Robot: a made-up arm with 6 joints. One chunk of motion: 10 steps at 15 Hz.
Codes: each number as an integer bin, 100 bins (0 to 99) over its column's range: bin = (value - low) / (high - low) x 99, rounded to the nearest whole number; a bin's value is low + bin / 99 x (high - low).
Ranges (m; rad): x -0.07..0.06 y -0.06..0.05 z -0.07..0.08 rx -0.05..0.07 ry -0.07..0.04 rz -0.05..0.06
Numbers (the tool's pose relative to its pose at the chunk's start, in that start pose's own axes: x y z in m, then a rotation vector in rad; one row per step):
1: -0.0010 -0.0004 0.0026 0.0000 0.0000 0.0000
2: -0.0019 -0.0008 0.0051 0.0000 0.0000 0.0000
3: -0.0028 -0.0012 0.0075 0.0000 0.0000 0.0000
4: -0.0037 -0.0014 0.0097 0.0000 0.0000 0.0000
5: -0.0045 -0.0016 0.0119 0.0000 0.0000 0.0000
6: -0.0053 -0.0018 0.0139 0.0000 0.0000 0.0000
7: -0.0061 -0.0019 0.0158 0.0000 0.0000 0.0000
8: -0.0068 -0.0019 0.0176 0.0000 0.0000 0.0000
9: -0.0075 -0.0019 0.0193 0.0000 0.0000 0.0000
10: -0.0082 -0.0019 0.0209 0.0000 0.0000 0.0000
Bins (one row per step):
1: 53 54 48 41 63 45
2: 52 53 50 41 63 45
3: 51 53 51 41 63 45
4: 50 53 53 41 63 45
5: 50 53 54 41 63 45
6: 49 52 55 41 63 45
7: 49 52 57 41 63 45
8: 48 52 58 41 63 45
9: 48 52 59 41 63 45
10: 47 52 60 41 63 45

